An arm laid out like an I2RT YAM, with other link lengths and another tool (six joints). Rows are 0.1 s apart.
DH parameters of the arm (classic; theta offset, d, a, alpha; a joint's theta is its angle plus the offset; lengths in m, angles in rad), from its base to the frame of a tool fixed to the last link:
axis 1: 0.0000 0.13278 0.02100 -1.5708
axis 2: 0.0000 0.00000 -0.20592 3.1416
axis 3: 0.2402 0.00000 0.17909 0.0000
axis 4: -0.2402 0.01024 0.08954 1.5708
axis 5: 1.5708 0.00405 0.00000 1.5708
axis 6: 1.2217 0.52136 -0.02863 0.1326
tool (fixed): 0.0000 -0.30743 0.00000 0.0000
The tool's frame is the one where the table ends.
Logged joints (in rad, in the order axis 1, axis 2, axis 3, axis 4, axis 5, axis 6), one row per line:
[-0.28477, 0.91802, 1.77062, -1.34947, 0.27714, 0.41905]
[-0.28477, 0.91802, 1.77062, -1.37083, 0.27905, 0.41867]
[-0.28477, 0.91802, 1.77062, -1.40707, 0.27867, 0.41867]
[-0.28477, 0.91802, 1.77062, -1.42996, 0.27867, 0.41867]
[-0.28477, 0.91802, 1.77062, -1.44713, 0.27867, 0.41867]
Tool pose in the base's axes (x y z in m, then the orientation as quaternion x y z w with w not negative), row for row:
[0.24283, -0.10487, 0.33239, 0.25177, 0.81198, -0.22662, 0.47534]
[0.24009, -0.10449, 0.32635, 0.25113, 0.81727, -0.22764, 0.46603]
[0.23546, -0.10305, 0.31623, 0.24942, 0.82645, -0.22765, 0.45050]
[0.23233, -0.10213, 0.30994, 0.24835, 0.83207, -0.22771, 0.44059]
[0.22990, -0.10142, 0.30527, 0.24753, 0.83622, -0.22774, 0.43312]
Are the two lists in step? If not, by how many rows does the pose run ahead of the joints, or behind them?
They are in step.
